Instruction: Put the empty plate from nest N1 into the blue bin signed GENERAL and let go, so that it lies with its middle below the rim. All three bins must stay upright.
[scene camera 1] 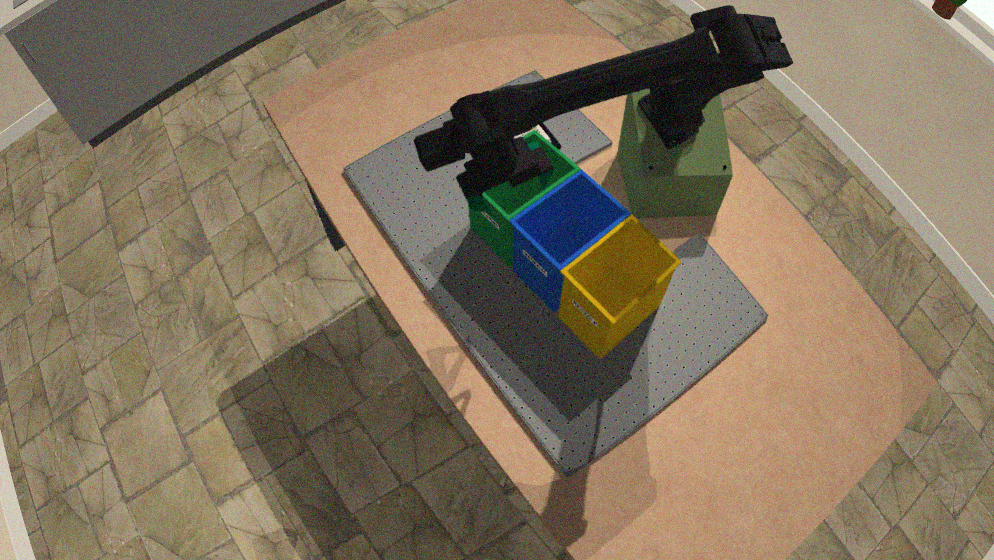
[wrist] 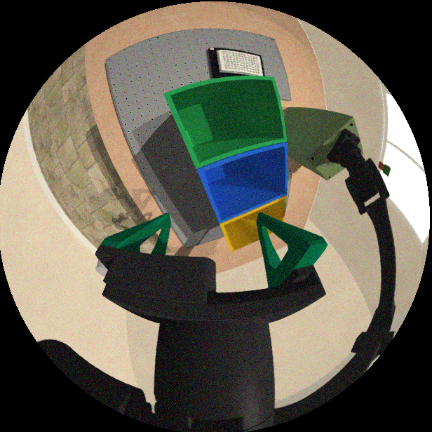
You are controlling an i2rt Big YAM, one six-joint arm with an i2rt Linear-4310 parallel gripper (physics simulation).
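Seen in the pictures: gripper, fingertip midpoint: (scene camera 1: 516,198); arm's base at its link origin: (scene camera 1: 668,117).
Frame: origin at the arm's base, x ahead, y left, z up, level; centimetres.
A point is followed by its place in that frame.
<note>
A white plate (scene camera 1: 539,130) @[y -21.0, x 18.1, z -17.6 cm] (wrist: 240,62) lies flat in a black nest (wrist: 214,63) behind the green bin; the arm and bin partly hide it in the scene view. No nest label is readable. The blue bin (scene camera 1: 570,219) @[y 3.6, x 25.5, z -16.4 cm] (wrist: 250,185) stands upright in the middle of the row, with a small sign on its front wall and no plate visible inside. My gripper (scene camera 1: 504,176) (wrist: 213,217) is open and empty, high above the bins. In the scene view it appears over the green bin, apart from the plate.
The upright green bin (scene camera 1: 549,182) @[y -4.7, x 25.6, z -13.6 cm] (wrist: 235,110) and yellow bin (scene camera 1: 619,271) @[y 17.1, x 21.8, z -19.9 cm] (wrist: 245,232) stand on either side of the blue one. All three are on a grey perforated board (scene camera 1: 389,180) @[y -26.5, x 53.0, z -20.1 cm] (wrist: 140,75). The green arm pedestal (scene camera 1: 678,187) @[y 10.7, x 3.4, z -10.0 cm] (wrist: 310,130) stands beside the row.
</note>
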